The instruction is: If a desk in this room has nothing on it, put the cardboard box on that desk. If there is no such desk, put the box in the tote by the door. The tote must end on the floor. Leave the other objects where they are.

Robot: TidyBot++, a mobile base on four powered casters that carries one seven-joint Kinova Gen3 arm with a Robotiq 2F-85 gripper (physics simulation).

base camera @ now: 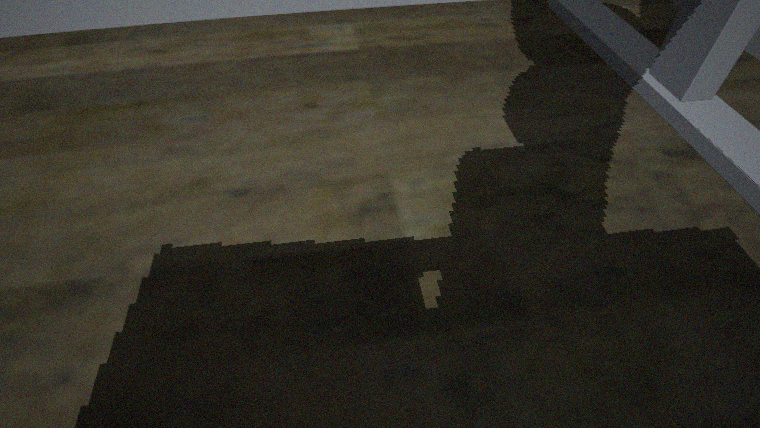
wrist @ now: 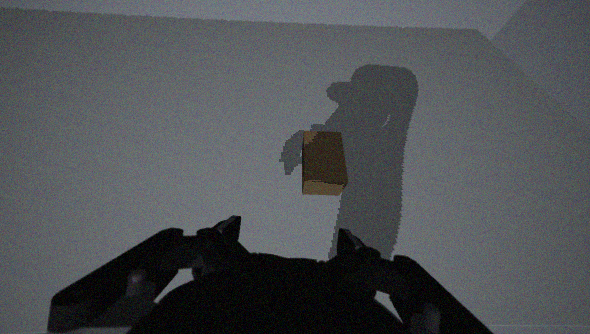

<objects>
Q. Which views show the brown cardboard box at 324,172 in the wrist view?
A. The wrist view only.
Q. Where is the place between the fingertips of my gripper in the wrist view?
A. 288,233
</objects>
